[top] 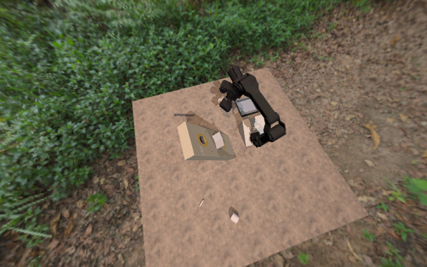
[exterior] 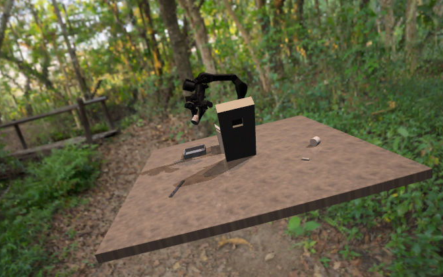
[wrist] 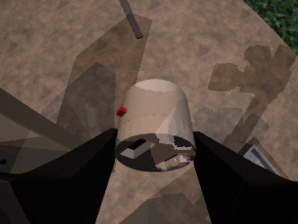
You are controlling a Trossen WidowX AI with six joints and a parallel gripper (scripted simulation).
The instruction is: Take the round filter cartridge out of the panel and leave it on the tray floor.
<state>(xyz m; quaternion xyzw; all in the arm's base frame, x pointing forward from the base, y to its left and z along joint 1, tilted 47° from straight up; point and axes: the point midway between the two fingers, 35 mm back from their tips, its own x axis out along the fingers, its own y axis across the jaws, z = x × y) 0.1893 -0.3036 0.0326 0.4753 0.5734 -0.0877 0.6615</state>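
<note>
My gripper tip is now 27 cm above the grey tray, 24 cm past it and 9 cm to the left of it. Round my gripper tip: small pin 51 cm to the left, 28 cm ahead, 27 cm below; then round grey filter cartridge right at my gripper tip.
</note>
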